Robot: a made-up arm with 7 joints.
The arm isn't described. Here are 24 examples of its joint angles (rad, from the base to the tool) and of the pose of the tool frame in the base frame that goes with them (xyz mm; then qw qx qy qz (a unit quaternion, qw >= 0)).
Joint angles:
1: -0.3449 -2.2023 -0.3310 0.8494 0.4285 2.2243 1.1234
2: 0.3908 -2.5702 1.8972 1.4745 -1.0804 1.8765 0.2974
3: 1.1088 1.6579 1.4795 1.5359 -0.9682 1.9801 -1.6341
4: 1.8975 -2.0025 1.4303 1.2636 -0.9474 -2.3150 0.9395
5: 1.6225 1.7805 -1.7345 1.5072 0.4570 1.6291 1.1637
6: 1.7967 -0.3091 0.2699 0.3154 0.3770 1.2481 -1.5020
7: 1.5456 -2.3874 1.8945 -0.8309 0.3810 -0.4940 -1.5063
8: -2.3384 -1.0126 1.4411 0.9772 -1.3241 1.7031 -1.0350
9: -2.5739 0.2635 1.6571 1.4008 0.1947 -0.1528 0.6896
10: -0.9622 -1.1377 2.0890 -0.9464 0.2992 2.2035 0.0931
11: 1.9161 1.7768 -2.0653 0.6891 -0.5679 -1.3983 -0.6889
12: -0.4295 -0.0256 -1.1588 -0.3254 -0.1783 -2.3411 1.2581
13: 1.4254 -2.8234 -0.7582 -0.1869 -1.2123 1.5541 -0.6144
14: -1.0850 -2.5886 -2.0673 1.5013 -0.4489 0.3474 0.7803
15: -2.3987 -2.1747 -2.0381 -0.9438 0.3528 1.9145 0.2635
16: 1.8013 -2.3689 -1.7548 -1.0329 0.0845 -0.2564 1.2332
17: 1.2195 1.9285 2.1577 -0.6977 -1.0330 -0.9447 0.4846
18: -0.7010 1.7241 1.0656 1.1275 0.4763 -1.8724 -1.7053
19: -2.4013 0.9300 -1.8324 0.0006 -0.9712 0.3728 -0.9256
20: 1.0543 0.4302 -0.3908 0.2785 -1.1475 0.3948 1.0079
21: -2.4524 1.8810 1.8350 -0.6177 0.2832 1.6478 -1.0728
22: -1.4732 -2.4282 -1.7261 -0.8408 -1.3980 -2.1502 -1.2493
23: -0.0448 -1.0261 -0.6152 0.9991 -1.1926 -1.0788 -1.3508
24: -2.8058 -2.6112 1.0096 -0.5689 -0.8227 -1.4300 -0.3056
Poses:
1: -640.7 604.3 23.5 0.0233 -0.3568 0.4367 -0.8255
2: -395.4 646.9 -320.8 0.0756 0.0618 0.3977 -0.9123
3: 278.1 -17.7 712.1 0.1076 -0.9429 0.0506 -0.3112
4: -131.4 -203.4 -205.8 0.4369 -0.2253 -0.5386 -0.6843
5: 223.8 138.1 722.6 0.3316 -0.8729 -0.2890 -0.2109
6: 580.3 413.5 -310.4 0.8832 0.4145 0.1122 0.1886
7: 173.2 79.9 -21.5 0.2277 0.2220 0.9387 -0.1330
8: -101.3 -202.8 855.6 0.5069 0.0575 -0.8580 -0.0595
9: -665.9 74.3 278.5 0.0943 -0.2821 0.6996 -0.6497
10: -513.6 -153.4 -1252.4 0.4807 0.2202 -0.0017 -0.8488
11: 178.1 -200.4 414.0 0.0304 0.7354 -0.4555 -0.5008
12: -202.4 -309.3 90.5 0.7419 -0.2656 0.6087 0.0917
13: -586.6 150.1 589.1 0.1873 -0.6215 0.3078 -0.6957
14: -425.4 156.4 223.0 0.5434 -0.4166 -0.7285 0.0221
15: -37.5 -365.3 -708.1 0.9660 -0.0707 0.2453 0.0417
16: -121.3 -216.5 282.2 0.3507 0.6687 -0.6511 0.0773
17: 323.5 205.2 -60.3 0.2900 -0.5169 0.7728 -0.2270
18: 213.7 165.4 71.5 0.4143 -0.7629 -0.3931 -0.3029
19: -480.0 586.5 7.2 0.4587 0.7006 0.1468 0.5265
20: -422.2 -98.0 -12.0 0.2613 -0.0478 0.6785 -0.6848
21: -286.7 11.0 1188.8 0.5125 -0.6283 -0.5462 -0.2104
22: 255.7 495.1 -243.3 0.0976 0.5511 0.6565 -0.5057
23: 97.0 -100.8 -611.0 0.7083 -0.6122 -0.0544 0.3474
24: -174.9 151.7 688.2 0.3801 0.8317 -0.0998 -0.3923
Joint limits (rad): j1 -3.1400..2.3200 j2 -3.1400..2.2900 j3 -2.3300..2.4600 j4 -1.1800..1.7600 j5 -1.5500..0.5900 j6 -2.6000..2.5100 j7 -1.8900..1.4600
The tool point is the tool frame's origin. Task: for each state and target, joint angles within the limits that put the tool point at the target. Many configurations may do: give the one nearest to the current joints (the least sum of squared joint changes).
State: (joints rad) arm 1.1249 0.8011 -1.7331 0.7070 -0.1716 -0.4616 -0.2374
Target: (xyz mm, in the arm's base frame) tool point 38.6 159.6 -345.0
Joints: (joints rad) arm 0.6779 0.9108 -1.7665 0.9037 -0.0643 -0.7701 -0.3569
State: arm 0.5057 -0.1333 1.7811 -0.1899 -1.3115 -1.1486 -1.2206
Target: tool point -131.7 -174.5 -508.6
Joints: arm 0.1549 -0.4082 1.6408 -0.7636 -1.3386 -0.6705 -1.4433
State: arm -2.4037 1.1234 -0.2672 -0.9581 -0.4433 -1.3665 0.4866
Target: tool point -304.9 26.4 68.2
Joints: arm -2.2123 1.1718 -0.6138 -0.7126 -0.6633 -0.9146 0.6265
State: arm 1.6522 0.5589 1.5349 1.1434 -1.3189 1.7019 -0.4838
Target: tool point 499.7 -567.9 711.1
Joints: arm 1.9958 0.4836 1.6491 0.5856 -1.3819 2.1128 -0.7998
